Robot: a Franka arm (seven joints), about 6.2 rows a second.
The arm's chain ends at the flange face. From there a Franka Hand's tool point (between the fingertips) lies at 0.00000 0.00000 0.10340 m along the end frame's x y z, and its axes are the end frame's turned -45 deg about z.
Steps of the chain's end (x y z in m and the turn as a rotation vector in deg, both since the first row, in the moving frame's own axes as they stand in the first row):
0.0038, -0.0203, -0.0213, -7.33, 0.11, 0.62
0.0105, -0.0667, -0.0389, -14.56, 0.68, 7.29
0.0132, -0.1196, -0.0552, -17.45, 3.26, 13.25
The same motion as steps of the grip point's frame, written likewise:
0.0078, -0.0022, -0.0221, -5.26, -5.11, 0.62
0.0359, -0.0217, -0.0422, -10.78, -9.81, 7.29
0.0732, -0.0515, -0.0601, -14.64, -10.03, 13.25

